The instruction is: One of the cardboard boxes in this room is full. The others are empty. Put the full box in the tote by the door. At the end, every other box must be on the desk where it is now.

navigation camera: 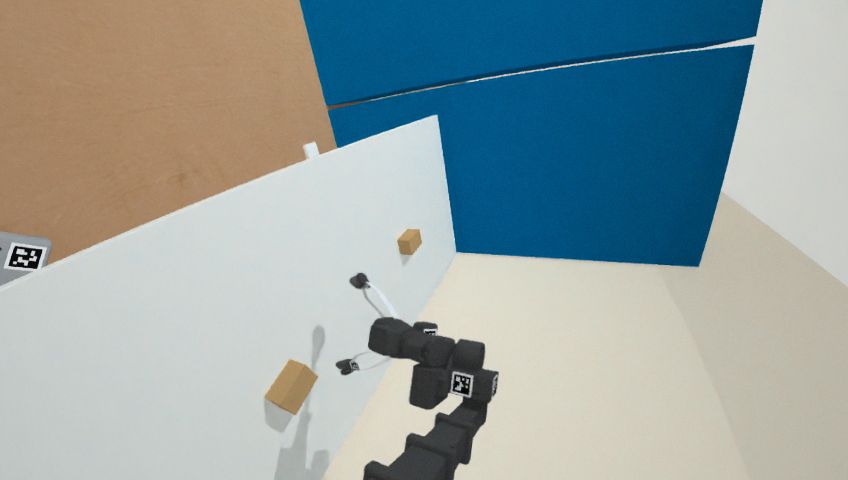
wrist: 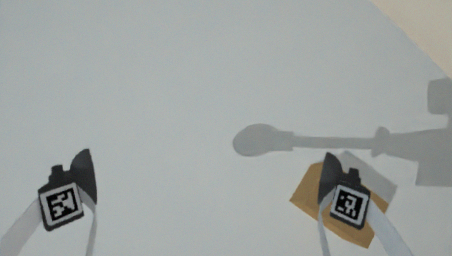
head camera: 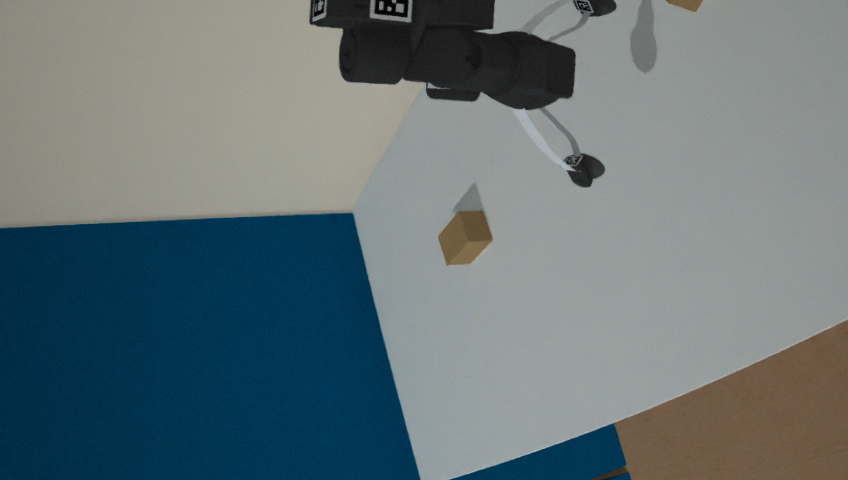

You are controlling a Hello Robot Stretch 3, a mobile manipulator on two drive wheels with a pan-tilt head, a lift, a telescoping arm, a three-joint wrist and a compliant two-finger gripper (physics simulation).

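Places are measured from the robot's base along level axes (x ahead, y left, z up), in centimetres.
Where they show: gripper, fingertip midpoint: (navigation camera: pixel 348 321) (wrist: pixel 210 170) (head camera: pixel 599 87).
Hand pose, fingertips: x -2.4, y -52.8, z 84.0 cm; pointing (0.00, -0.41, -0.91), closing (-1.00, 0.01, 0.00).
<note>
Things, the pixels of their centre, and the offset from my fingertips. Level surfaces: height alone.
- closed cardboard box, body centre: (head camera: pixel 464 238) (navigation camera: pixel 410 241) dx +26.4, dy -41.1, dz -9.5 cm
- pale grey desk, surface height: dz -12.0 cm
- second cardboard box, body centre: (wrist: pixel 336 202) (navigation camera: pixel 292 386) dx -16.0, dy +3.7, dz -9.5 cm
- brown wooden surface, surface height: dz -84.0 cm
A closed cardboard box (head camera: pixel 465 237) (navigation camera: pixel 409 241) sits on the pale grey desk (head camera: pixel 654 267) (navigation camera: pixel 178 285) (wrist: pixel 150 75) near the corner by the blue panel. A second cardboard box (head camera: pixel 685 3) (navigation camera: pixel 291 386) (wrist: pixel 304 194) sits on the desk; it is cut by the top edge in the head view and partly covered by the right finger in the wrist view. My gripper (head camera: pixel 590 88) (navigation camera: pixel 352 323) (wrist: pixel 210 170) is wide open and empty, above the desk, with the second box off to one side of its gap. Which box is full cannot be seen. The tote does not show.
Blue panels (head camera: pixel 190 344) (navigation camera: pixel 571 166) stand at the desk's end. A beige surface (head camera: pixel 178 107) (navigation camera: pixel 565 356) borders one side, a brown wooden surface (head camera: pixel 743 428) (navigation camera: pixel 148 107) the other. A grey part with a marker (navigation camera: pixel 26 256) shows at the navigation view's left edge.
</note>
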